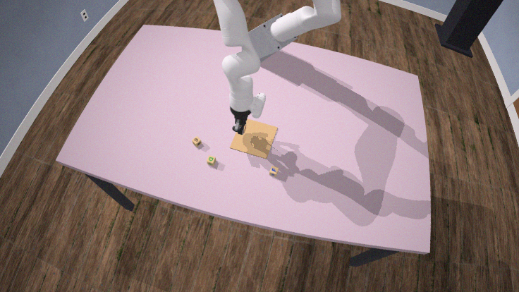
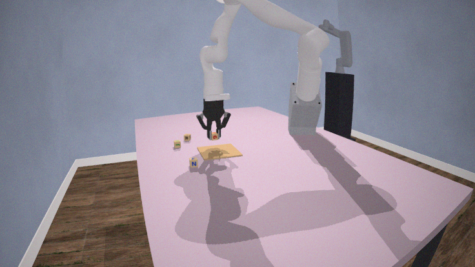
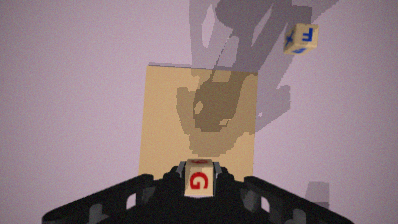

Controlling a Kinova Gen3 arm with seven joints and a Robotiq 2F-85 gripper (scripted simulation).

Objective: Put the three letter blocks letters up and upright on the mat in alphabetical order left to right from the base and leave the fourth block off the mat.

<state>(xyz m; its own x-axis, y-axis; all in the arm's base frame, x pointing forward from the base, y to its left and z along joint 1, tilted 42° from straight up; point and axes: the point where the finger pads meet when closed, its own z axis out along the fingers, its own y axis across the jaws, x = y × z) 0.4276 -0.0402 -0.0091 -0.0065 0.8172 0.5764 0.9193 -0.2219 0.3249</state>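
My hand is 5 cm to the right of the tan mat and 5 cm above it. From my hand the other things lie so: blue N block: 15 cm to the left, 12 cm ahead, 4 cm below; green D block: 14 cm ahead, 7 cm to the right, 4 cm below.
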